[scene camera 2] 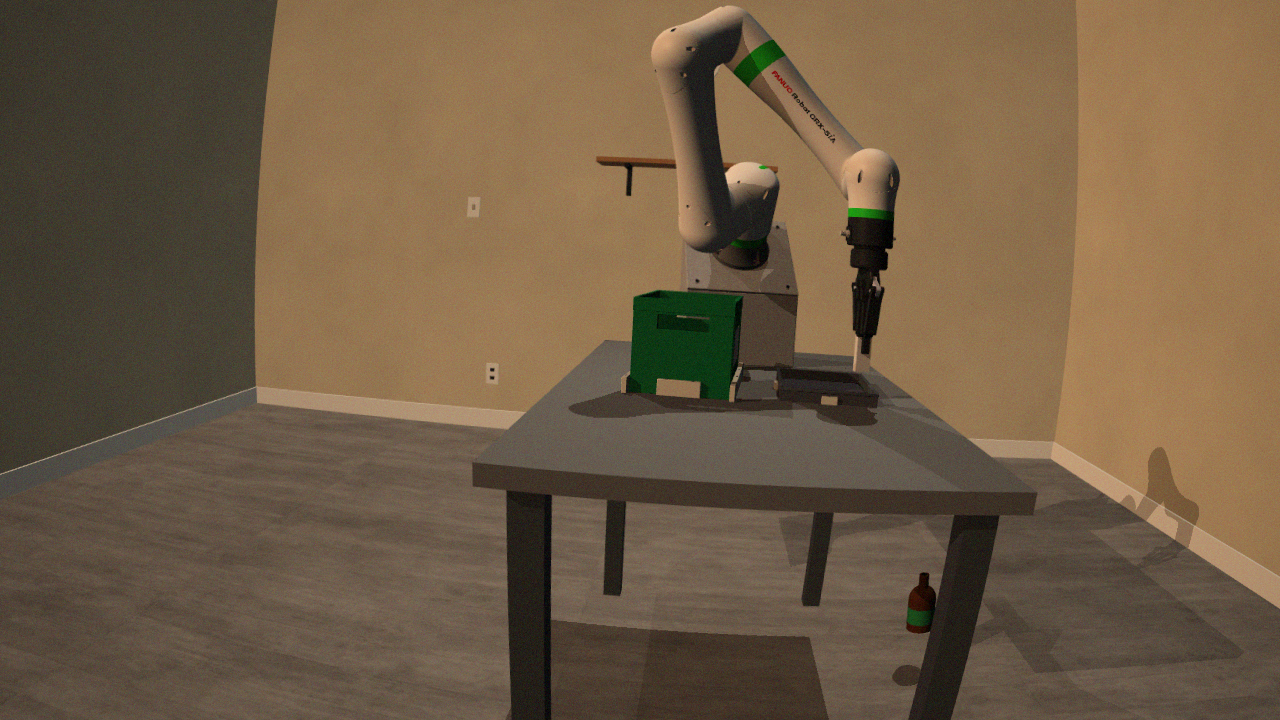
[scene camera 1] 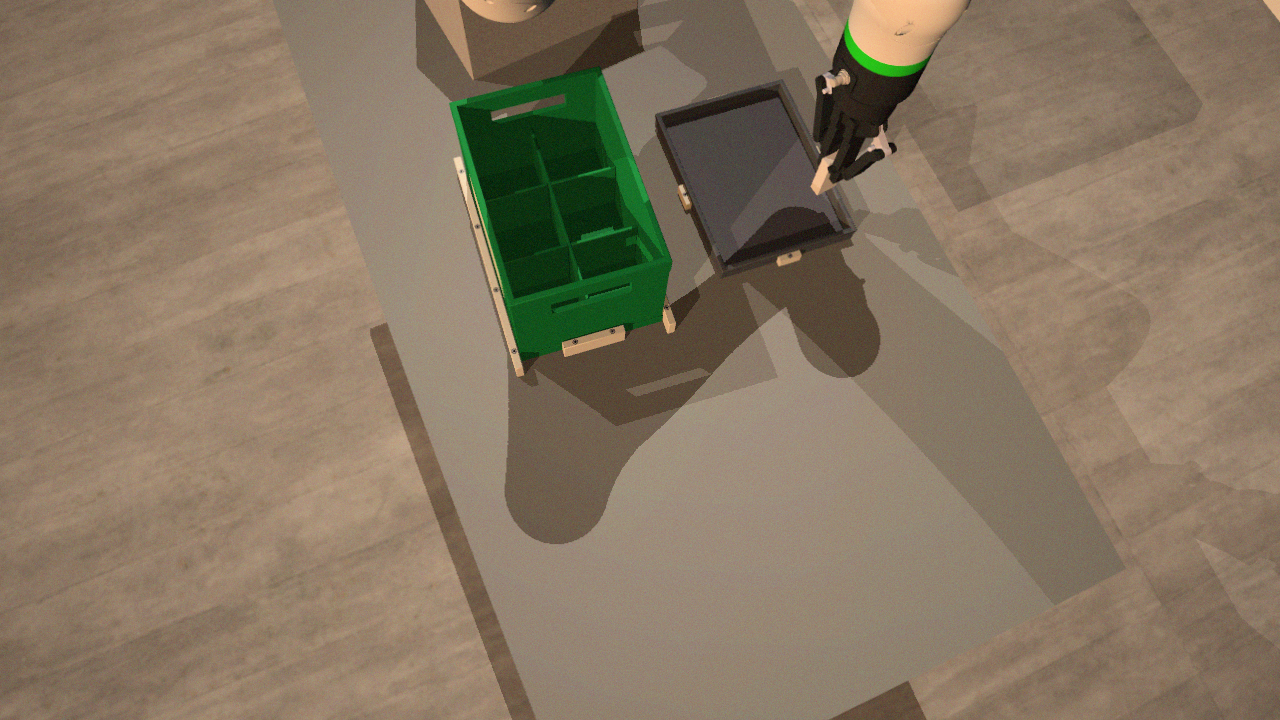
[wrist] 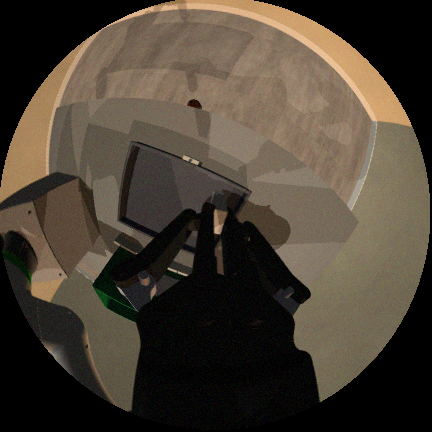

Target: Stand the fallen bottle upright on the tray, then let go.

Observation:
I see my gripper and a brown bottle.
My gripper shows as well in scene camera 2 and in the wrist view.

